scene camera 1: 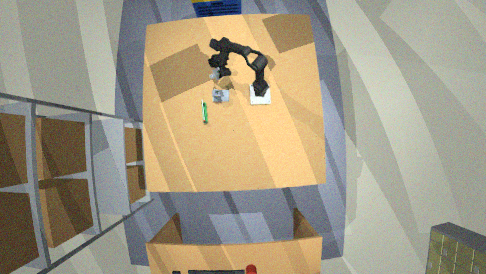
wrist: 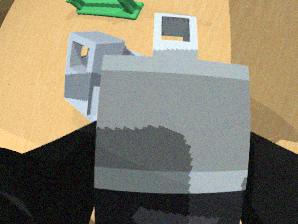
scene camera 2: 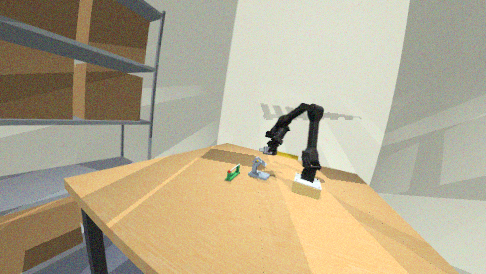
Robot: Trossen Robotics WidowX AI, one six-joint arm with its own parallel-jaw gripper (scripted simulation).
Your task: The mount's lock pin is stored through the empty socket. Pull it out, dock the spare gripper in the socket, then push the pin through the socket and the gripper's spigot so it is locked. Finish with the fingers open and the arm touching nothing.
my gripper: holds a spare gripper (wrist: 173,132)
